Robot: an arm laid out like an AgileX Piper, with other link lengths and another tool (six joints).
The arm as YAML. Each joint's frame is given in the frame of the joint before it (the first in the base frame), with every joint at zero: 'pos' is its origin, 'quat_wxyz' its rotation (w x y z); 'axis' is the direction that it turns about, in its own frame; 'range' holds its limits. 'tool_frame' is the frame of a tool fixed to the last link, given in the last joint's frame.
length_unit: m
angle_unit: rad
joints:
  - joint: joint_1
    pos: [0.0, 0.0, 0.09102]
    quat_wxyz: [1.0, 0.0, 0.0, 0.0]
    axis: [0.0, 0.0, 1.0]
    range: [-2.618, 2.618]
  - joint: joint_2
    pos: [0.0, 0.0, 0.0]
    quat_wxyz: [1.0, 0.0, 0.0, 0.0]
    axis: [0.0, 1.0, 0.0]
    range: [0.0, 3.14]
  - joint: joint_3
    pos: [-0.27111, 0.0, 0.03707]
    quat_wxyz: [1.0, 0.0, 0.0, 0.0]
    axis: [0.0, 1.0, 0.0]
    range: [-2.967, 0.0]
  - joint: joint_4
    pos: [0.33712, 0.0, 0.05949]
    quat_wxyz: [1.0, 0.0, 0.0, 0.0]
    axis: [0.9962, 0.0, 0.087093]
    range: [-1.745, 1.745]
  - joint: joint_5
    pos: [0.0, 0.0, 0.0]
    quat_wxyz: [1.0, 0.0, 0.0, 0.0]
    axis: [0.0, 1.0, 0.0]
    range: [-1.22, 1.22]
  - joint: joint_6
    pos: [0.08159, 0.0, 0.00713]
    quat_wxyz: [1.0, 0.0, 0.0, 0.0]
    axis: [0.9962, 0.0, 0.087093]
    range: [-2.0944, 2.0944]
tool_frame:
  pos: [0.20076, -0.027, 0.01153]
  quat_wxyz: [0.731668, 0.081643, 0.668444, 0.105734]
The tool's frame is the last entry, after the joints.
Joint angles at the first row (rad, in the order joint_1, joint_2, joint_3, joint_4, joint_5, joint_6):
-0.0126, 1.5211, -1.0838, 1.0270, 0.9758, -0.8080
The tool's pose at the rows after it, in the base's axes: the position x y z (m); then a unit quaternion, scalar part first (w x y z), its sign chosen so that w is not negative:
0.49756, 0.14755, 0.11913, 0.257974, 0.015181, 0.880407, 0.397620
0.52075, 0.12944, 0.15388, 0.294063, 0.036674, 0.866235, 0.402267
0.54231, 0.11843, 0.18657, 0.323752, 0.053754, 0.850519, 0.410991
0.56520, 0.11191, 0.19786, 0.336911, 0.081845, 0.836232, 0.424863
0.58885, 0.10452, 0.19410, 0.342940, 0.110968, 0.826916, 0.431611
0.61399, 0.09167, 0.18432, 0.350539, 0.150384, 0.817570, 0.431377
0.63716, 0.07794, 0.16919, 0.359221, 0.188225, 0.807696, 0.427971
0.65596, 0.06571, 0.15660, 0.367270, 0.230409, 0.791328, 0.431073
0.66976, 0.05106, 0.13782, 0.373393, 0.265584, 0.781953, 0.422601
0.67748, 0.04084, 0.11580, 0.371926, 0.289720, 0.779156, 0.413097
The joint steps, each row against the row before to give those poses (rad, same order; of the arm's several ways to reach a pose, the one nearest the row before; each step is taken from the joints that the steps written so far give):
-0.0549, 0.0000, -0.0699, 0.0000, -0.0039, 0.0375
-0.0367, 0.0021, -0.0664, 0.0254, -0.0095, 0.0253
-0.0209, 0.0175, -0.0741, 0.0302, -0.0114, 0.0265
-0.0087, 0.0493, -0.0572, 0.0447, -0.0282, 0.0240
-0.0021, 0.0637, -0.0484, 0.0321, -0.0397, 0.0188
-0.0015, 0.0631, -0.0408, 0.0229, -0.0618, 0.0306
0.0000, 0.0601, -0.0267, 0.0309, -0.0697, 0.0124
0.0000, 0.0457, -0.0102, 0.0583, -0.0688, 0.0049
0.0000, 0.0401, -0.0025, 0.0325, -0.0670, 0.0020
0.0000, 0.0374, 0.0000, 0.0166, -0.0435, 0.0000

